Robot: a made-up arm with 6 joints.
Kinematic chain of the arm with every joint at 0, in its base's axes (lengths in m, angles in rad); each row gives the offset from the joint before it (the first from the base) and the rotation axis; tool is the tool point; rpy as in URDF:
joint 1: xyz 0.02 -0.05 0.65 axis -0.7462 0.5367 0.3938
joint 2: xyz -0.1 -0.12 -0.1 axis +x
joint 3: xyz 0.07 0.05 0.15 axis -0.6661 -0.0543 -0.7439
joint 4: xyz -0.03 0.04 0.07 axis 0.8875 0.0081 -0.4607
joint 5: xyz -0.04 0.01 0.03 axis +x
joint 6: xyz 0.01 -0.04 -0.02 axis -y
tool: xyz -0.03 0 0.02 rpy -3.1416 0 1.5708
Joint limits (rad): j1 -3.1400..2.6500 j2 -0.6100..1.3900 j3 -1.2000..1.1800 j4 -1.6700..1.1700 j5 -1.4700..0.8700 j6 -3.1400..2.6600
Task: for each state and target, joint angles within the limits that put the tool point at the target. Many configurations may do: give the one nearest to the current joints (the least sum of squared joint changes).
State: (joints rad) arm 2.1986 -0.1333 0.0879 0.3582 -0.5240 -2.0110
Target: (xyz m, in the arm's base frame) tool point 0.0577 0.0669 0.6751
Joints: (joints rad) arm 2.1260 -0.3570 -0.7843 0.6132 -0.3627 -2.3345
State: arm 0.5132 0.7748 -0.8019 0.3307 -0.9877 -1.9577
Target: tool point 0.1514 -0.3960 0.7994
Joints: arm 0.9175 1.3900 -1.1397 0.1771 -1.2525 -1.8114
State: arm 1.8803 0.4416 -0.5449 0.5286 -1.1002 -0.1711
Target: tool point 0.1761 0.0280 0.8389
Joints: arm 1.6139 0.0872 -0.9542 0.6653 -0.8939 -0.1463
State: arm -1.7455 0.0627 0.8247 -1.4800 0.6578 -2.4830
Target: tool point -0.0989 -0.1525 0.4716
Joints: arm -1.5902 0.8406 0.5769 -1.4510 0.5235 -2.4200
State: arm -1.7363 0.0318 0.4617 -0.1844 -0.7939 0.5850
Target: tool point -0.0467 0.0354 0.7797
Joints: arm -1.7672 -0.5174 0.8145 -0.2602 -0.9027 0.4875
